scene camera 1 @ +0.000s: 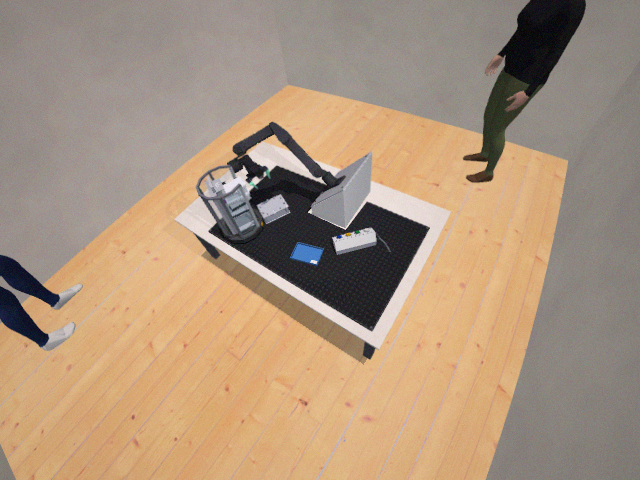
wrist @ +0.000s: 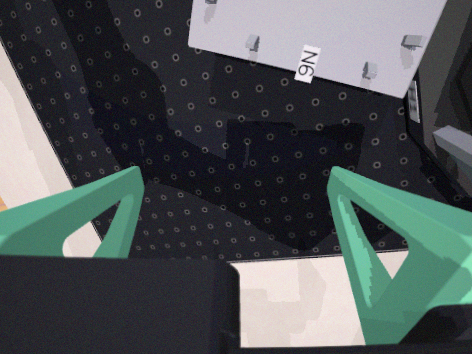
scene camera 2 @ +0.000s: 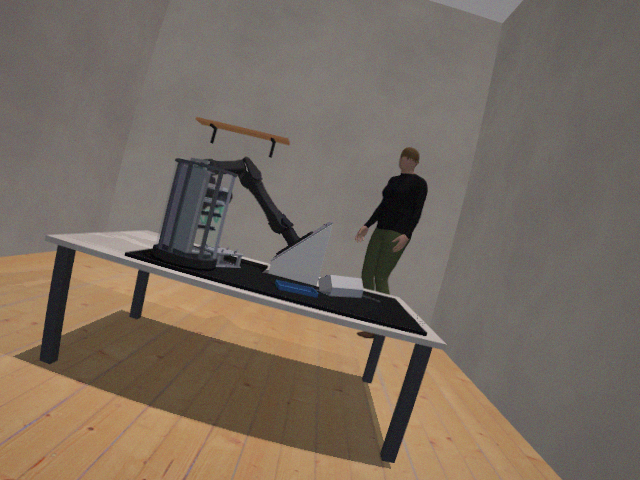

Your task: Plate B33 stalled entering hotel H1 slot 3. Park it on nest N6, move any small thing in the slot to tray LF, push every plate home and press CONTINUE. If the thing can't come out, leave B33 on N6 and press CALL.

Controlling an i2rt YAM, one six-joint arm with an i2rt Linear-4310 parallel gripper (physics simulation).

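Frame: origin at the arm's base, x back, y up, z left, level; millimetres.
Seen in the pictures: gripper, fingertip midpoint: [scene camera 1: 263,183] [wrist: 235,177]; arm's base at its link origin: [scene camera 1: 334,184] [scene camera 2: 295,243].
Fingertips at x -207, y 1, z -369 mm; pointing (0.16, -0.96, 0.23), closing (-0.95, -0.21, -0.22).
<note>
Pixels of each thing's middle, then the offset from my fingertips to it. Level surfaces: height alone.
- round grey hotel tower at the middle of its body: [scene camera 2: 194,212] [scene camera 1: 231,204] dx -246, dy +48, dz +7 mm
- Nest N6 at the middle of its body: [scene camera 2: 220,255] [scene camera 1: 273,208] dx -57, dy -113, dz +96 mm
- blue tray at the middle of its body: [scene camera 2: 296,288] [scene camera 1: 307,253] dx -185, dy -142, dz +457 mm
- white button box at the middle of its body: [scene camera 2: 341,284] [scene camera 1: 354,239] dx +12, dy -109, dz +630 mm
- black mat at its surface level: dy -150 mm
- white table at its surface level: dy -164 mm
My gripper [scene camera 1: 261,179] [scene camera 2: 211,212] [wrist: 235,177] is open and empty, in the air beside the round grey hotel tower [scene camera 1: 240,236] [scene camera 2: 188,206]. Nest N6 [scene camera 1: 273,208] [scene camera 2: 230,258] [wrist: 310,25] is a pale raised block with small corner pegs, bare where it shows in the wrist view, ahead of the fingers. The tower holds pale shelves or plates; which is B33, and what lies in slot 3, I cannot tell. A blue tray [scene camera 1: 306,253] [scene camera 2: 296,288] lies on the mat, its label unreadable. A white button box [scene camera 1: 355,242] [scene camera 2: 341,286] has coloured buttons; their words are unreadable.
A grey wedge-shaped panel [scene camera 1: 356,188] [scene camera 2: 305,253] stands by the arm's base. The black mat [scene camera 1: 361,289] lies on the white table [scene camera 1: 401,289] [wrist: 295,300]. One person [scene camera 1: 542,41] [scene camera 2: 403,206] stands behind; another person's legs [scene camera 1: 20,279] show at left. A shelf [scene camera 2: 242,129] hangs on the wall.
</note>
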